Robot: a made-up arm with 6 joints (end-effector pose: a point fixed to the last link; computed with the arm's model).
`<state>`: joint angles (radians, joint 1 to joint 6).
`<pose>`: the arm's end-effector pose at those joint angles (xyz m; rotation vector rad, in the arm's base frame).
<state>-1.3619 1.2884 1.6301 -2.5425 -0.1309 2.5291</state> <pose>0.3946 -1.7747 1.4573 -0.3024 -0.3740 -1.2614</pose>
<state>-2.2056 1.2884 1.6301 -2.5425 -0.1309 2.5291</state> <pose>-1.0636 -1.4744 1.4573 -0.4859 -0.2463 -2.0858</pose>
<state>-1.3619 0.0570 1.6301 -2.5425 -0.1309 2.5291</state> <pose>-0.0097 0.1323 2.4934 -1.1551 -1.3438 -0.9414</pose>
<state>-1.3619 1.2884 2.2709 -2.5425 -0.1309 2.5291</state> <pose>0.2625 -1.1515 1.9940 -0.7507 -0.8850 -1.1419</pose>
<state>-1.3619 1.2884 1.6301 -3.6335 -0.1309 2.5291</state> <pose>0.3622 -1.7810 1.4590 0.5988 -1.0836 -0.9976</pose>
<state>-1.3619 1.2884 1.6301 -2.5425 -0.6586 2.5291</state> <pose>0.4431 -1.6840 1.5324 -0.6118 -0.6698 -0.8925</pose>
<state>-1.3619 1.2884 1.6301 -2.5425 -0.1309 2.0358</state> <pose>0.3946 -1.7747 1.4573 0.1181 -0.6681 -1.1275</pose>
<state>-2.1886 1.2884 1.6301 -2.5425 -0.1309 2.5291</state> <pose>-1.0384 -1.4923 1.4573 -0.4823 -0.2496 -2.0692</pose>
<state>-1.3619 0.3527 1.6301 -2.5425 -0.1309 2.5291</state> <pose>0.1071 -0.4185 2.4818 -0.9541 -1.1160 -1.0532</pose>
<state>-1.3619 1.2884 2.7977 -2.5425 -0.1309 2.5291</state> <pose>0.1206 -0.4825 2.0739 -1.1120 -1.2951 -0.9675</pose>
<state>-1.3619 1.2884 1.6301 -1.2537 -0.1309 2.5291</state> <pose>0.4091 -1.7840 1.4232 -1.3096 0.5910 -1.2267</pose>
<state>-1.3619 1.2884 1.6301 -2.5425 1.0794 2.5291</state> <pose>0.2477 -1.7536 1.2226 0.5088 0.4180 -1.9100</pose>
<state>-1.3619 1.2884 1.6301 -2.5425 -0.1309 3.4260</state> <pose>0.3946 -1.7747 1.4573 -1.0585 0.2213 -1.3697</pose>
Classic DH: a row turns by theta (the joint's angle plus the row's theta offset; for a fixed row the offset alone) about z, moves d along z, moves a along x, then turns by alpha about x. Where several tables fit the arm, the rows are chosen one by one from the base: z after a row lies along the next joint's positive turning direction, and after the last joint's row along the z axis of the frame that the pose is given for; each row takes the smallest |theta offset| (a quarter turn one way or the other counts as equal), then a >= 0, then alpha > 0; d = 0 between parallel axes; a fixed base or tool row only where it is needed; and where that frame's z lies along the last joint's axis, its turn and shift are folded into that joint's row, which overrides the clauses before.
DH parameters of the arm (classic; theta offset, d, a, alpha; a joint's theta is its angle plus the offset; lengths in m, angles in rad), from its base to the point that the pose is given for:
joint 1: 0 0.5976 0.111 -1.5708
joint 2: -1.5708 0 0.6037 3.1416
joint 3: 0 0 0.2475 -1.5708
joint 4: 0 -1.0517 0 1.5708
joint 5: 0 0 0 -1.5708
joint 6: 1.5708 -0.2441 0 1.5708
tool (fixed): -1.5708 0 0 0

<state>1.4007 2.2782 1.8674 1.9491 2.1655 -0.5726</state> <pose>0.0650 1.4882 -0.0016 -0.0830 0.6038 -2.5505</pose>
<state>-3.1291 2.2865 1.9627 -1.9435 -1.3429 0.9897</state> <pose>-1.7193 -0.2429 0.1660 0.4220 -1.0699 -1.5874</pose>
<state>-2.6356 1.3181 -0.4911 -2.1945 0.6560 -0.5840</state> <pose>-0.5462 -0.1645 -0.4993 -0.2052 0.8246 1.0628</pose>
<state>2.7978 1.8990 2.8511 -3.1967 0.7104 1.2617</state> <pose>-1.2529 0.4392 1.4619 -0.6018 -2.4690 -1.8123</pose>
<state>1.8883 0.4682 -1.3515 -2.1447 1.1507 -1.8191</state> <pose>0.1084 0.2698 -0.0106 1.6211 -0.0508 -0.4772</pose>
